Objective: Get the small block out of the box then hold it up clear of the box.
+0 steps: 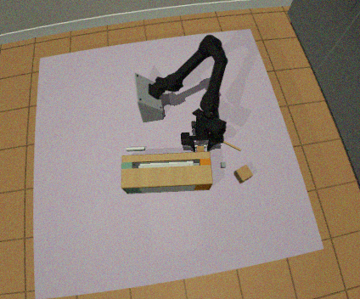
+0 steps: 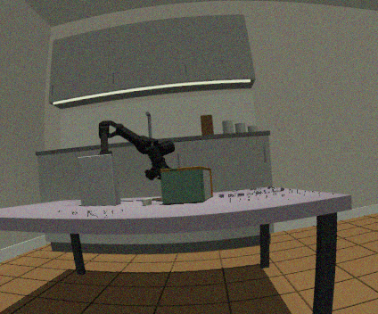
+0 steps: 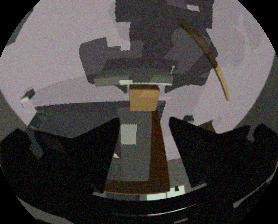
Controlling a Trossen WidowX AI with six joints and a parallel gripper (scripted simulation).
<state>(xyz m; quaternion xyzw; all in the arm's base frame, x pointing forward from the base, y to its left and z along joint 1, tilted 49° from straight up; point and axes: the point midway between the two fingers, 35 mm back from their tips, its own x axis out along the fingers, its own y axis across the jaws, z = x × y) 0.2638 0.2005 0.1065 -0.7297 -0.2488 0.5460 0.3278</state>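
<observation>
My gripper tip is now 3 cm above the tan block and 1 cm past it. Also, from my gripper tip: thin wooden stick: 12 cm to the left, 6 cm behind, 5 cm below; then box: 16 cm to the right, 7 cm ahead, 1 cm above; then grey piece: 10 cm to the left, 6 cm ahead, 4 cm below.
</observation>
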